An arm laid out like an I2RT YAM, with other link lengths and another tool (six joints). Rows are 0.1 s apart.
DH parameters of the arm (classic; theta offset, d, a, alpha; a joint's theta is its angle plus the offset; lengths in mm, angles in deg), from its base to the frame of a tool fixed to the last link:
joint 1: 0 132.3 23.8 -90
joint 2: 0 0 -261.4 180
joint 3: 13.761 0 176.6 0
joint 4: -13.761 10.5 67.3 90
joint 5: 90 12.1 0 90
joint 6: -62.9 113.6 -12 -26.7
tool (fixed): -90 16.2 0 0
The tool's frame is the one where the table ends.
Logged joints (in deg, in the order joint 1, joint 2, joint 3, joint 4, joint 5, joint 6), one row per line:
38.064 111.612 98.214 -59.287 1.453 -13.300
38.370 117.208 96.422 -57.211 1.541 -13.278
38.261 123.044 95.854 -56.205 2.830 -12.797
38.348 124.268 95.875 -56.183 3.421 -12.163
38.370 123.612 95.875 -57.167 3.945 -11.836
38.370 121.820 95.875 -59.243 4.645 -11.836
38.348 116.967 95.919 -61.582 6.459 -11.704
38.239 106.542 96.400 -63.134 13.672 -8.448
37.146 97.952 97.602 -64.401 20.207 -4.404
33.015 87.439 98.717 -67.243 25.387 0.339
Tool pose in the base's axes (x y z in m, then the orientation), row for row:
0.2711 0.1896 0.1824 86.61 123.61 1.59
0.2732 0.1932 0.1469 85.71 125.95 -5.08
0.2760 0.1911 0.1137 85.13 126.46 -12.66
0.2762 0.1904 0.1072 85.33 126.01 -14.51
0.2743 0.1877 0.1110 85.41 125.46 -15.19
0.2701 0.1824 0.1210 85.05 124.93 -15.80
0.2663 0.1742 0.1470 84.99 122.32 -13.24
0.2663 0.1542 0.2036 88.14 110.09 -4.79
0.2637 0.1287 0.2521 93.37 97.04 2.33
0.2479 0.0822 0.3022 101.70 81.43 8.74
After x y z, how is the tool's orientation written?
As a rotation vector, in degrees.
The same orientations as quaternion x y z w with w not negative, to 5 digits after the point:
0.55545 0.79274 0.01020 0.25088
0.54609 0.80248 -0.03237 0.23827
0.54111 0.80381 -0.08047 0.23371
0.54261 0.80129 -0.09227 0.23452
0.54394 0.79900 -0.09674 0.23742
0.54302 0.79765 -0.10088 0.24229
0.54839 0.78926 -0.08543 0.26273
0.58900 0.73568 -0.03201 0.33292
0.63974 0.66489 0.01596 0.38522
0.70753 0.56651 0.06080 0.41806

